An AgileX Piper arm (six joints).
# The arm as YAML. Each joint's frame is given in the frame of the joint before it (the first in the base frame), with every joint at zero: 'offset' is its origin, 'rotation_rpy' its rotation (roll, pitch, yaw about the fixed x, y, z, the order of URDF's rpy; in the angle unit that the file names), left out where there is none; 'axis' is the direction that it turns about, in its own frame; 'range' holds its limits. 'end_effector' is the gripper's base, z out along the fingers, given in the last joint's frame.
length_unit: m
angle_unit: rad
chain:
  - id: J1
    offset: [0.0, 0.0, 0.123]
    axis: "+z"
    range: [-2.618, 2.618]
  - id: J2
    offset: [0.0, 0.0, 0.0]
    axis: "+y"
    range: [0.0, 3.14]
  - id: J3
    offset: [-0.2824, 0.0, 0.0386]
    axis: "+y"
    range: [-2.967, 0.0]
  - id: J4
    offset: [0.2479, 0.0, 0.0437]
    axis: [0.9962, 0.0, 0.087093]
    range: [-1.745, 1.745]
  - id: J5
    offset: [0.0, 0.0, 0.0]
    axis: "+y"
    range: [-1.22, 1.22]
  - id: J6
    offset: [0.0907, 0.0, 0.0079]
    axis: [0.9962, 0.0, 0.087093]
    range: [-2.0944, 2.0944]
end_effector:
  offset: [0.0, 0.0, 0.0]
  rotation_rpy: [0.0, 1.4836, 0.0]
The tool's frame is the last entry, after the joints.
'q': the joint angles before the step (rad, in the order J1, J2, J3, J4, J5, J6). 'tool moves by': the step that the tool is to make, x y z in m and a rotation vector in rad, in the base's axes. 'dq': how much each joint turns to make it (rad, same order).
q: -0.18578 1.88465 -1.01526 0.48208 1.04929 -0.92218
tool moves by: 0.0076 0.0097 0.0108 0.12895 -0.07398 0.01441
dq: 0.00014 -0.00608 -0.01897 0.14842 0.03675 -0.11899
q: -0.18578 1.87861 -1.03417 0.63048 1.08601 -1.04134
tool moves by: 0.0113 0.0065 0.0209 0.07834 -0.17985 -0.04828
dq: -0.00013 -0.04854 -0.00420 0.17096 -0.05799 -0.11520
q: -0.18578 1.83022 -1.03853 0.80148 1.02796 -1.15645
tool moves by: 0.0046 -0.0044 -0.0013 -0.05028 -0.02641 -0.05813
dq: -0.00006 -0.00322 0.00010 -0.01502 -0.07465 0.03387
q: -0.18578 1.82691 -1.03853 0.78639 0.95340 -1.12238
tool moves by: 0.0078 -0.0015 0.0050 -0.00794 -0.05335 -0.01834
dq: -0.00007 -0.00011 -0.02111 0.02386 -0.03195 -0.01797
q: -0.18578 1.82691 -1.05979 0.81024 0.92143 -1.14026
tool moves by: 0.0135 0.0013 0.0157 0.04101 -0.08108 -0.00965
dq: -0.00014 -0.00016 -0.05463 0.07244 0.00799 -0.03782
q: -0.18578 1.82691 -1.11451 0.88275 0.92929 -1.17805
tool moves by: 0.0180 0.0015 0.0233 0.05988 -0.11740 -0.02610
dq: 0.00010 0.00013 -0.07421 0.10983 0.00052 -0.04734
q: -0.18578 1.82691 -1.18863 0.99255 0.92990 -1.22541
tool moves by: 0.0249 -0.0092 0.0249 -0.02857 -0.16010 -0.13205
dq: 0.00002 0.00000 -0.08373 0.07321 -0.13881 -0.01144
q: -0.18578 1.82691 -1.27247 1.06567 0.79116 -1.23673
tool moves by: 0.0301 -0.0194 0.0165 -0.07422 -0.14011 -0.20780
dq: -0.00003 0.03485 -0.09762 0.01939 -0.22532 0.03296
